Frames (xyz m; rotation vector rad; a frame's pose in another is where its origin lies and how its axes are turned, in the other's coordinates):
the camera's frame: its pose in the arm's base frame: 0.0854 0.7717 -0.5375 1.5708 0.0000 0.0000
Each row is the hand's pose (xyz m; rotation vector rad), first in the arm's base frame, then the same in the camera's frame.
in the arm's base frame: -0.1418 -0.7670 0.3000 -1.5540 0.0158 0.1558
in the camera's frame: -0.2272 0.8375 1.5387 -3.1199 0.1711 0.1396
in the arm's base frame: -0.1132 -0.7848 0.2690 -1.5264 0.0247 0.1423
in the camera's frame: -0.1986 0.8065 1.5565 -3.0930 0.1656 0.1166
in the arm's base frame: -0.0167 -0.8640 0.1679 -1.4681 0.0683 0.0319
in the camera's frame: -0.1021 0.7054 1.6357 -3.0378 0.0984 -0.0357
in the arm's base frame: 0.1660 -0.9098 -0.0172 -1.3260 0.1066 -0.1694
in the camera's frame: 0.0806 0.5203 1.6815 -2.8892 -0.0601 -0.2643
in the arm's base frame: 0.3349 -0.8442 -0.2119 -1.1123 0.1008 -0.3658
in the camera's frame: 0.2495 0.3256 1.6159 -2.6573 -0.2448 -0.4310
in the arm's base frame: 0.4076 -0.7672 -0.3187 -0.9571 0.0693 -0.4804
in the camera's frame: 0.3222 0.2188 1.5389 -2.4872 -0.3703 -0.4951
